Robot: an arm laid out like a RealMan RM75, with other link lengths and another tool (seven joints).
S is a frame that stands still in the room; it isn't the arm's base.
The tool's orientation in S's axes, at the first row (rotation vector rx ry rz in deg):
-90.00 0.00 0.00
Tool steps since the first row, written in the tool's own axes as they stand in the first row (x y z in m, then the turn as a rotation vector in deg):
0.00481 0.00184 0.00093 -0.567 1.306 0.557
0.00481 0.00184 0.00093 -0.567 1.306 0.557
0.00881 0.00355 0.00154 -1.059 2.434 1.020
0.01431 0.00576 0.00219 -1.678 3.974 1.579
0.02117 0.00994 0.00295 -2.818 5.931 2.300
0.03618 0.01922 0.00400 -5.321 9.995 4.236
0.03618 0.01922 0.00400 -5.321 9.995 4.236
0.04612 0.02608 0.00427 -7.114 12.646 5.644
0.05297 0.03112 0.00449 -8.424 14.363 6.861
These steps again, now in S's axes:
0.00481 0.00093 -0.00184 -0.567 0.557 -1.306
0.00481 0.00093 -0.00184 -0.567 0.557 -1.306
0.00881 0.00154 -0.00355 -1.059 1.020 -2.434
0.01431 0.00219 -0.00576 -1.678 1.579 -3.974
0.02117 0.00295 -0.00994 -2.818 2.300 -5.931
0.03618 0.00400 -0.01922 -5.321 4.236 -9.995
0.03618 0.00400 -0.01922 -5.321 4.236 -9.995
0.04612 0.00427 -0.02608 -7.114 5.644 -12.646
0.05297 0.00449 -0.03112 -8.424 6.861 -14.363

